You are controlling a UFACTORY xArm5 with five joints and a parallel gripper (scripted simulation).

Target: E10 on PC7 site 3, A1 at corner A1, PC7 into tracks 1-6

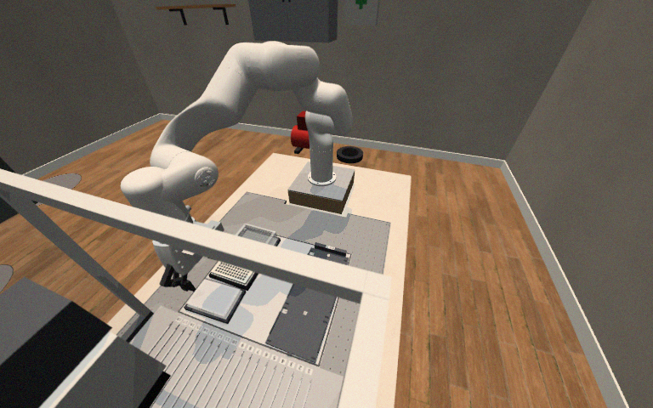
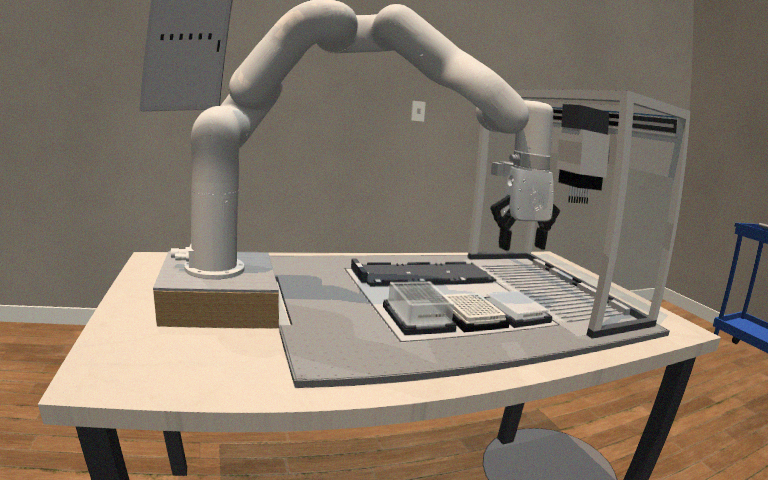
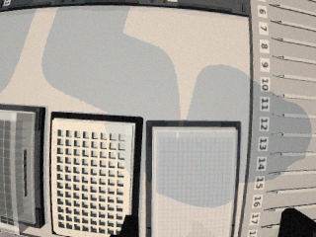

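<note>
The 384-well plate E10 is 1 cm ahead of my hand and 13 cm below it. From my hand the other things lie so: deep-well block E07 (21 cm behind, 12 cm below); 96-well plate E01 (10 cm behind, 13 cm below); plate nest S3 (1 cm ahead, 14 cm below).
</note>
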